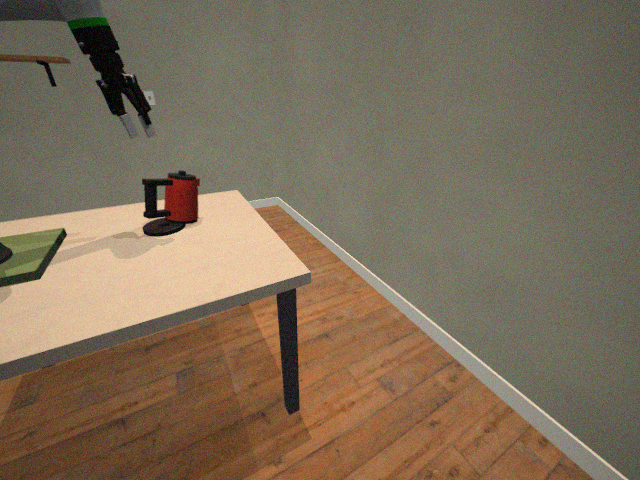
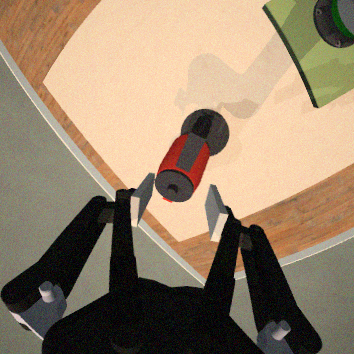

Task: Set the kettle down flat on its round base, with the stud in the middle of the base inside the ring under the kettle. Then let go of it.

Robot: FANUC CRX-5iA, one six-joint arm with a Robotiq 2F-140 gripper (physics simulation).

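Observation:
The red kettle (image 1: 181,198) (image 2: 170,160) with a black lid and black handle stands upright on the table, off to one side of its round black base (image 1: 161,228) (image 2: 219,136). The handle reaches over the base. The kettle's bottom is close to the base's edge; whether they touch or overlap I cannot tell. The stud and the ring under the kettle are hidden. My gripper (image 1: 141,133) (image 2: 180,189) is partly open and empty. It hangs well above the kettle, apart from it.
The pale table (image 1: 206,268) (image 2: 125,75) has a corner and edges near the kettle. A green board (image 1: 49,248) (image 2: 299,62) lies on the table on the handle side, bearing a dark round mount (image 2: 325,27). A wooden shelf (image 1: 25,58) is on the wall behind the arm.

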